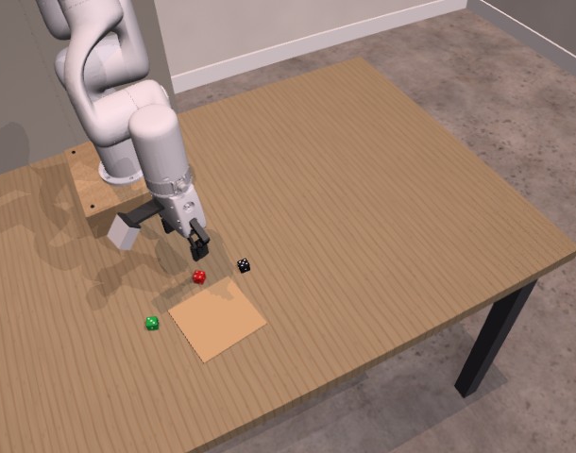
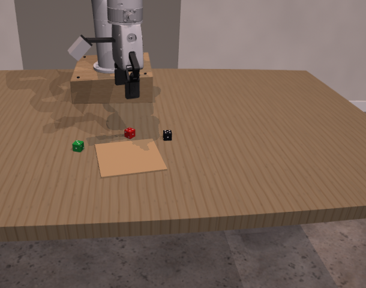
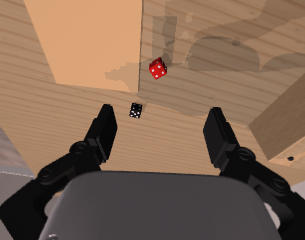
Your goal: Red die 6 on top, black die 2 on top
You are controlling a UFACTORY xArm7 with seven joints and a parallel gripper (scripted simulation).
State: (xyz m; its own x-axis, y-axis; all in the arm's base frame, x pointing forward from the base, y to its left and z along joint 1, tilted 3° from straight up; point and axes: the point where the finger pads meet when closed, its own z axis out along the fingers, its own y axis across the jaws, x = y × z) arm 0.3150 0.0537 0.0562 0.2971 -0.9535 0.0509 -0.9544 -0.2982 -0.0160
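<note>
Now: hand 10 mm to the right of the red die and 120 mm above it. Also, from my hand: tan mat 100 mm ahead, 10 mm to the left, 130 mm below; then green die 70 mm ahead, 110 mm to the right, 120 mm below; then black die 20 mm ahead, 100 mm to the left, 120 mm below.
</note>
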